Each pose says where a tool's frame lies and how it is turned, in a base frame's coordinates. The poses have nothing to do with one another.
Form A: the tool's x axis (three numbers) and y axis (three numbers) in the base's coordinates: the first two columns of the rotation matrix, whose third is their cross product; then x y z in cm.
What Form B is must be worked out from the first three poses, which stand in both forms.
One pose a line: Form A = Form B
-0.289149, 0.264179, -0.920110, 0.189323, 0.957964, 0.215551, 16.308, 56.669, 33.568 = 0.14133, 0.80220, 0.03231, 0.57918, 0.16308, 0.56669, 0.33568
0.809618, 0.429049, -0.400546, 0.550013, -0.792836, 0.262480, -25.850, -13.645, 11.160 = 0.93278, 0.26240, -0.16228, 0.18635, -0.25850, -0.13645, 0.11160
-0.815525, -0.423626, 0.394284, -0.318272, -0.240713, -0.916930, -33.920, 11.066, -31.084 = -0.30154, 0.61509, -0.72762, 0.03620, -0.33920, 0.11066, -0.31084
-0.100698, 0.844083, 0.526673, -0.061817, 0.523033, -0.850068, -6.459, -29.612, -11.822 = -0.30690, -0.63722, 0.37986, 0.59621, -0.06459, -0.29612, -0.11822
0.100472, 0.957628, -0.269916, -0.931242, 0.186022, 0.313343, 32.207, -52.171, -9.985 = 0.03153, 0.20921, 0.63718, 0.74111, 0.32207, -0.52171, -0.09985
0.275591, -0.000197, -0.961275, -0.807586, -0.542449, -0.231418, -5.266, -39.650, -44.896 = -0.70137, 0.28793, 0.52849, 0.38193, -0.05266, -0.39650, -0.44896
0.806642, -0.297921, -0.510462, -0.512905, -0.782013, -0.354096, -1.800, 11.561, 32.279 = -0.91819, 0.22077, 0.21895, 0.24547, -0.01800, 0.11561, 0.32279
